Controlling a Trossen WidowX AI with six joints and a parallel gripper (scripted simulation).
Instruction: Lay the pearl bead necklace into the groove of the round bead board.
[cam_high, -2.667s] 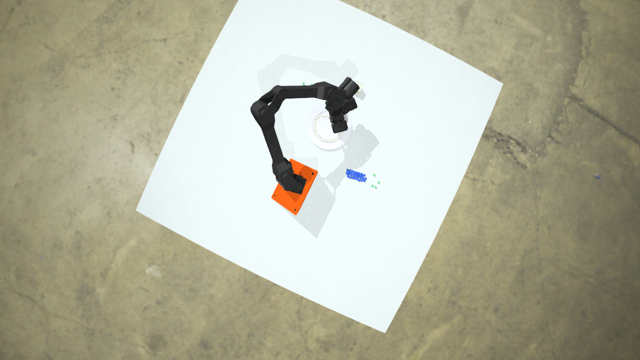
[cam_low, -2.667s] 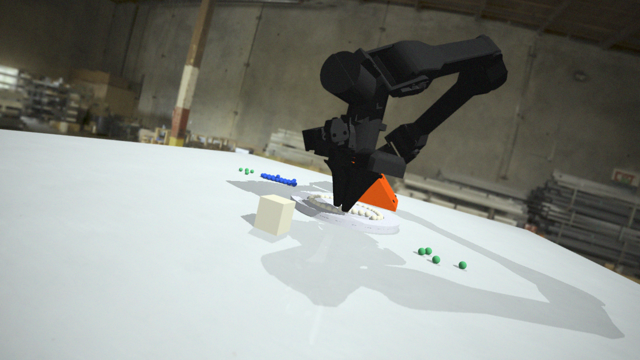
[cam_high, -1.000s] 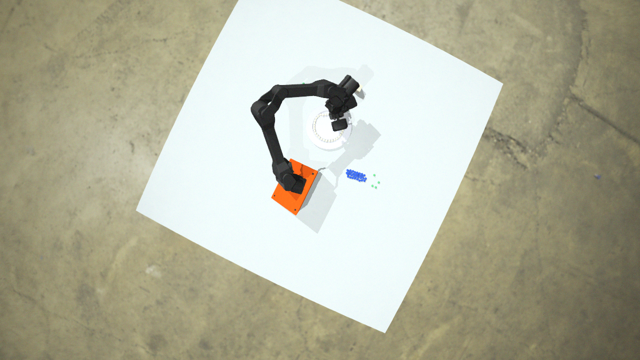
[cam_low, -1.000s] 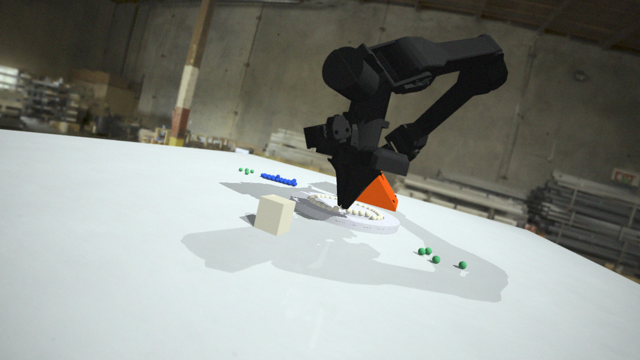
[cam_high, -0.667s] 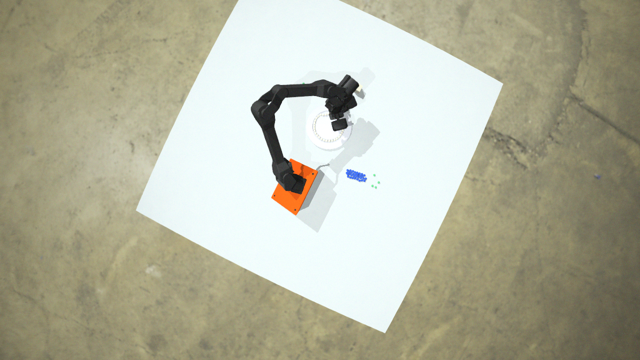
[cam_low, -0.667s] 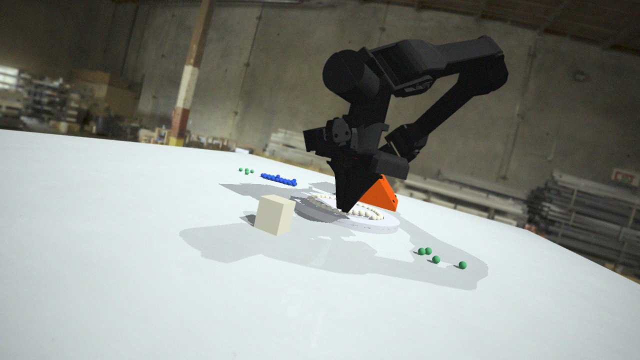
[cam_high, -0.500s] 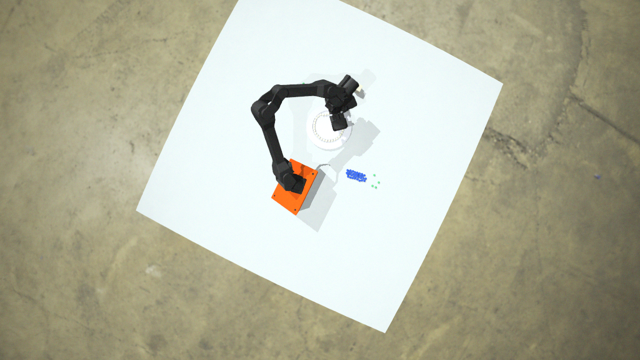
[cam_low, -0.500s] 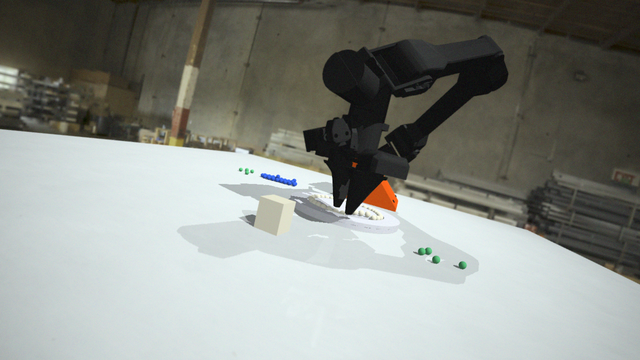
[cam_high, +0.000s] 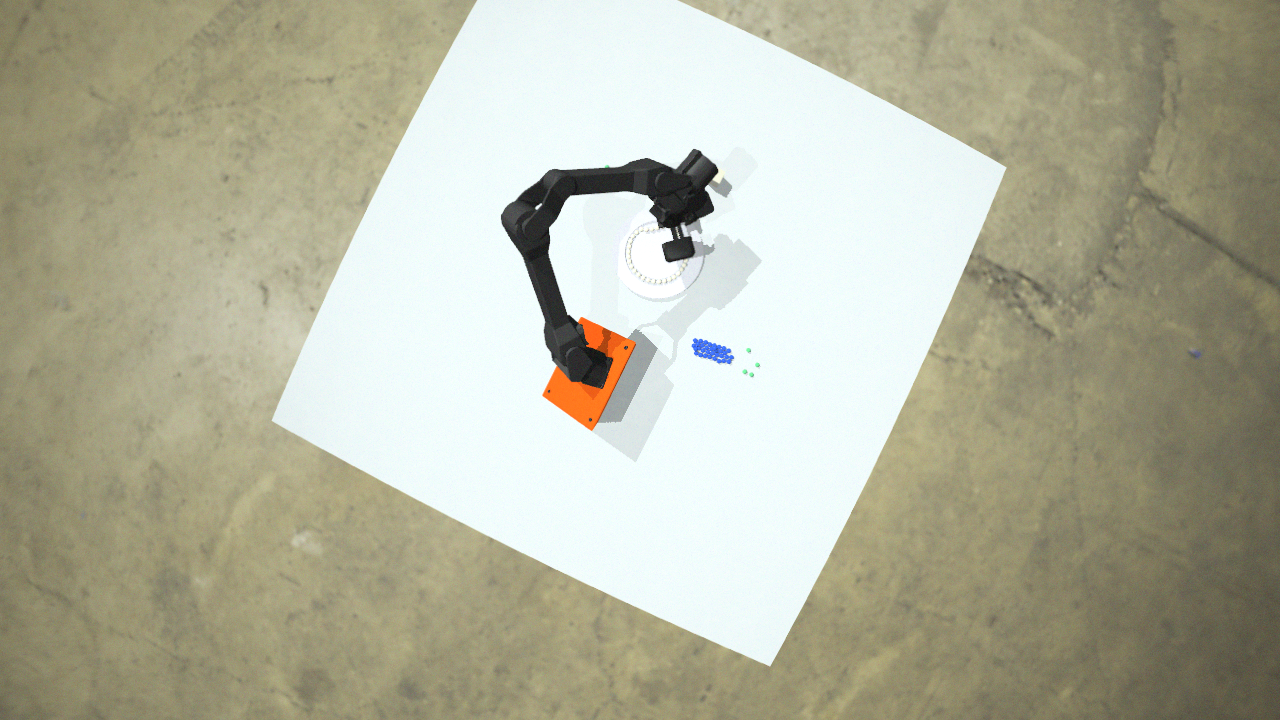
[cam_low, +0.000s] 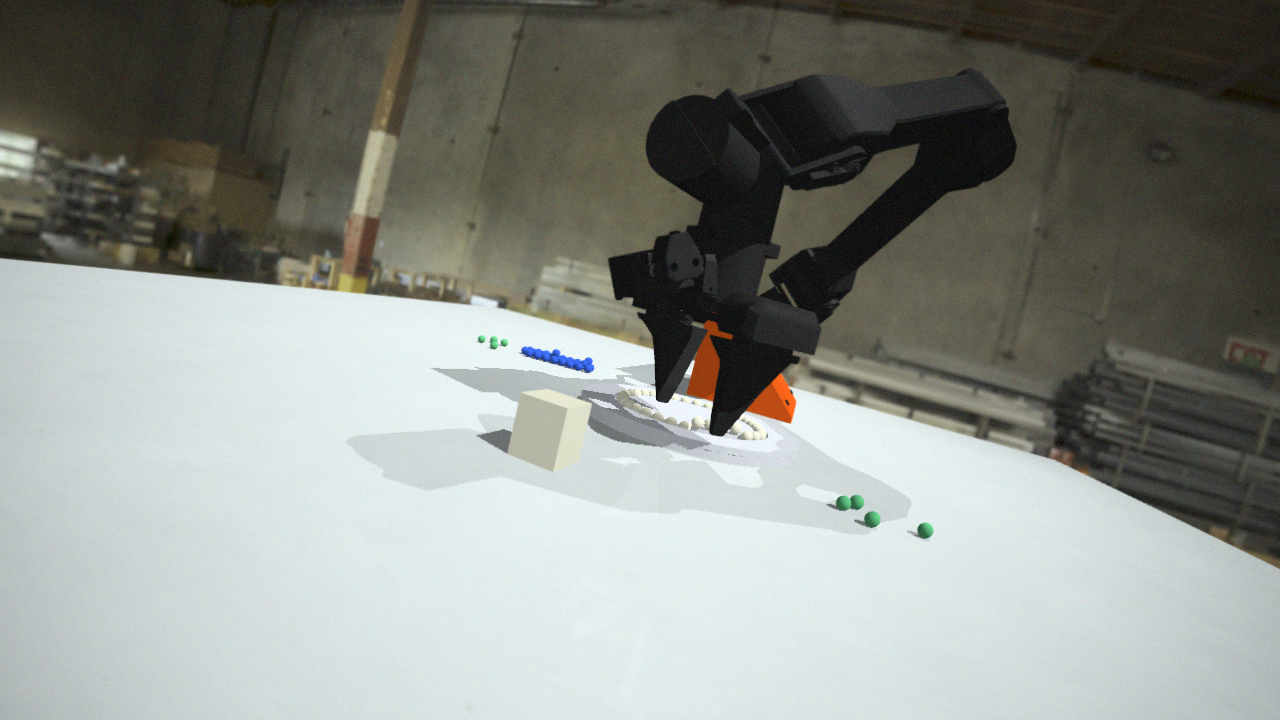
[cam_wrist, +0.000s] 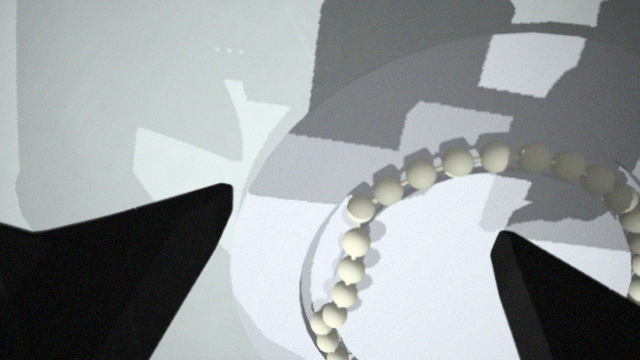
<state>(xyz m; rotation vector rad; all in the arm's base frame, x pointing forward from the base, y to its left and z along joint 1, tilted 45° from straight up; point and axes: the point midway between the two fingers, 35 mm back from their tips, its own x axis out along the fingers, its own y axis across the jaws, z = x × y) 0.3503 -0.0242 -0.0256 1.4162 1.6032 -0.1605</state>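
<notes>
Now: gripper tip 6 cm past the round bead board and 1 cm above it. The rest, counted from my gripper tip: cream cube (14 cm ahead, 7 cm to the right).
</notes>
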